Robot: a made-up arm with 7 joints.
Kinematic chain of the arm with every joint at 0, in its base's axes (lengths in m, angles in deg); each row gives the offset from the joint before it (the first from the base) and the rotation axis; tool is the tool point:
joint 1: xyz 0 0.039 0 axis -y
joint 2: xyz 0 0.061 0 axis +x
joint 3: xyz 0 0 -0.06 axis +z
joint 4: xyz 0 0 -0.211 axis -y
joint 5: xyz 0 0 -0.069 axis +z
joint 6: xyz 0 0 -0.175 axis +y
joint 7: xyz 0 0 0 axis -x
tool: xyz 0 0 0
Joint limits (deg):
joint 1: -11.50..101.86
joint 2: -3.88..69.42
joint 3: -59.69..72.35
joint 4: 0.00..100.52
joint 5: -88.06..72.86
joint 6: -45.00..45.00
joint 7: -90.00..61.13
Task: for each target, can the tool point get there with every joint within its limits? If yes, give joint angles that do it. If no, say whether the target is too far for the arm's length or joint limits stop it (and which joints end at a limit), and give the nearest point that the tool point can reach.
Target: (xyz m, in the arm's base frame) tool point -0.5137 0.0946 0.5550
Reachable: no: too far | nearest point -0.0722 0.3531 0.1989 | short by 0.623 m
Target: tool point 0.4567 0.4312 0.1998
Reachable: no: too far | nearest point 0.3925 0.3827 0.1582 | short by 0.091 m
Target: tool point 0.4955 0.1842 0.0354
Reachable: yes | joints 82.65 8.64 5.87 23.93 -29.36 -36.08 -40.30
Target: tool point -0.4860 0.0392 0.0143
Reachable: no: joint limits stop it (at a limit: joint 1, joint 2, joint 3, joint 4) | nearest point -0.1465 0.3924 0.0436 | short by 0.491 m
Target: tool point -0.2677 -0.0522 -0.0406
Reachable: no: joint limits stop it (at a limit: joint 1, joint 2, joint 3, joint 4) | nearest point 0.0764 -0.1220 -0.2318 | short by 0.400 m
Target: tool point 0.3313 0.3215 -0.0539
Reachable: yes | joints 48.10 63.59 -40.48 77.43 51.87 3.96 1.24
